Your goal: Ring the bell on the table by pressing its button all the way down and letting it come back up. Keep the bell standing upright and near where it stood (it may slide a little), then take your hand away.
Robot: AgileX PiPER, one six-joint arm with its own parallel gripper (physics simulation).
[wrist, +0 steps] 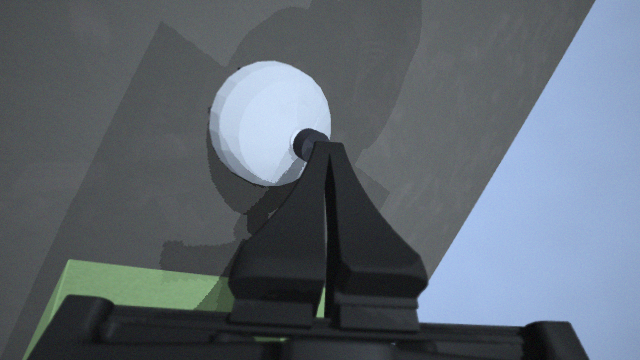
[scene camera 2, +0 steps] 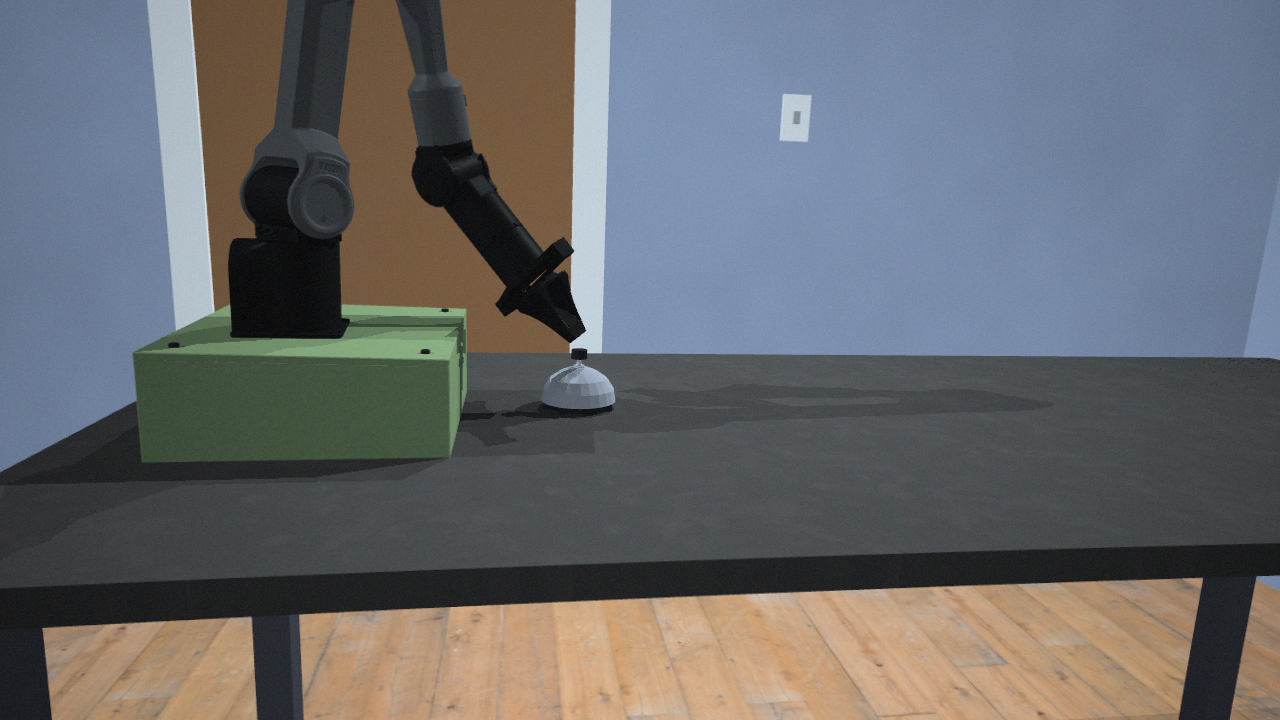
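Observation:
A white domed bell point(scene camera 2: 578, 389) point(wrist: 265, 120) stands upright on the dark table, a little right of the green base block. Its black button point(scene camera 2: 579, 353) point(wrist: 303, 143) sticks up from the top of the dome, with a thin stem showing below it in the scene view. My gripper point(scene camera 2: 576, 338) point(wrist: 327, 157) is shut, with the fingertips together and nothing between them. In the scene view the tips are just above the button, with a small gap. In the wrist view the tips overlap the right part of the button and hide some of it.
The green block point(scene camera 2: 295, 407) point(wrist: 140, 282) carries my arm's base at the left of the table point(scene camera 2: 805, 501). The table's far edge runs behind the bell. A blue wall with a light switch point(scene camera 2: 795, 118) and a brown door point(scene camera 2: 384, 223) stand behind.

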